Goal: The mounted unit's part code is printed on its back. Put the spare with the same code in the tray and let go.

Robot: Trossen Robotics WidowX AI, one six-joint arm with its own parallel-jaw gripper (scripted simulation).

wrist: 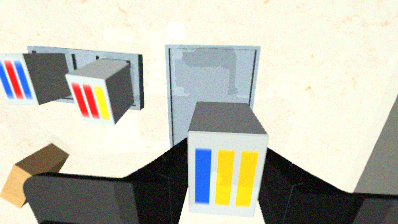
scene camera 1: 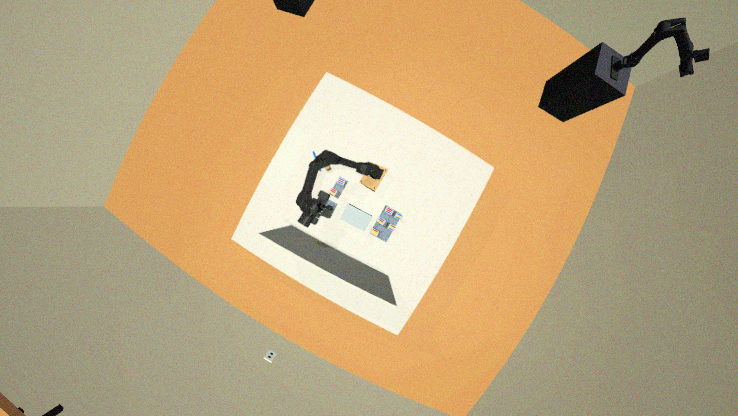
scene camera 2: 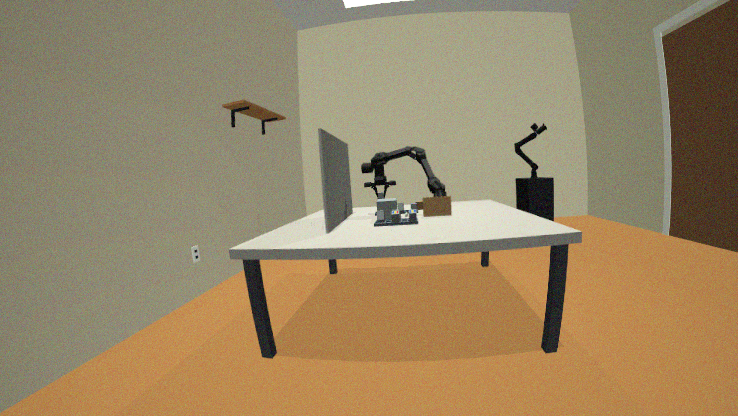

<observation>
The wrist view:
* my gripper: 220,143
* pale blue-grey tray: 194,72
</observation>
